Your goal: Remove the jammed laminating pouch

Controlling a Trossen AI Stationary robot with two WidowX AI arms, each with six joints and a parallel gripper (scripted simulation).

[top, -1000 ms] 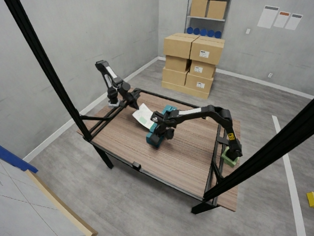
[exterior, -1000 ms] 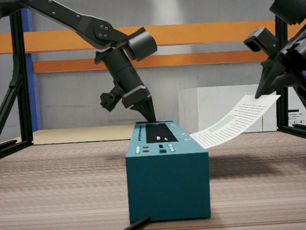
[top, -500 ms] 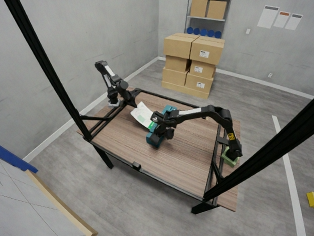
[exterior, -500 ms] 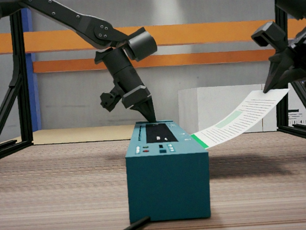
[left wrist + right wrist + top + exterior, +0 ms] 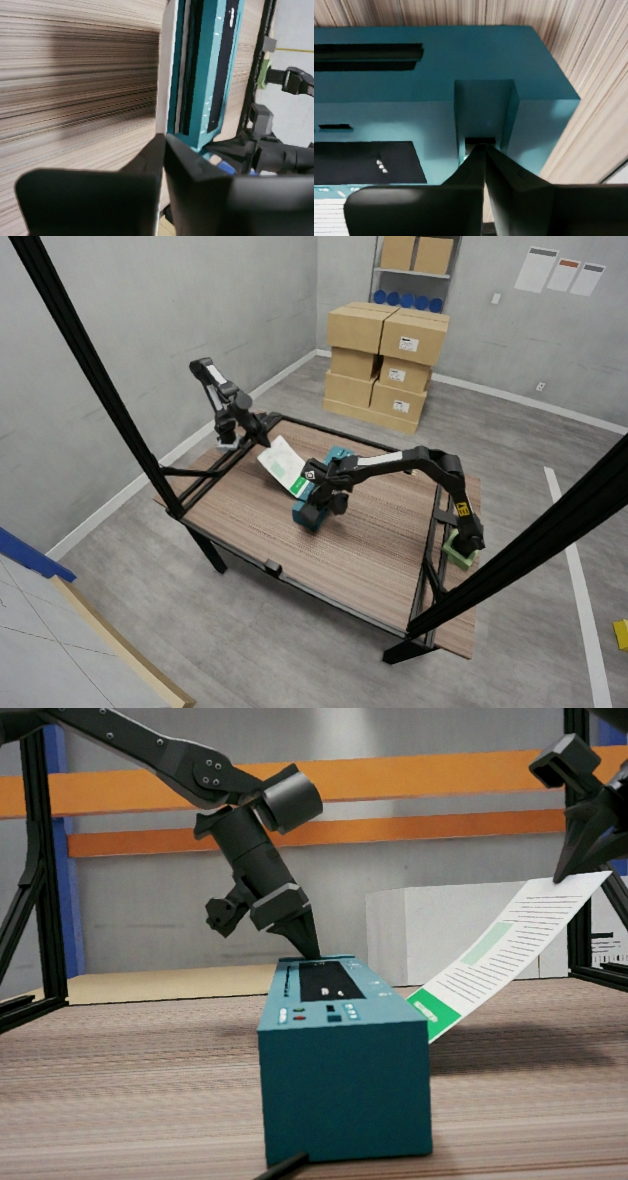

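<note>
Now: right hand 4 cm above the dark key and 2 cm to the right of it. From my right hand the other things lie so: green-edged end 12 cm to the left, 12 cm ahead, 7 cm below; then plug 43 cm ahead, 24 cm to the right, 9 cm below.
</note>
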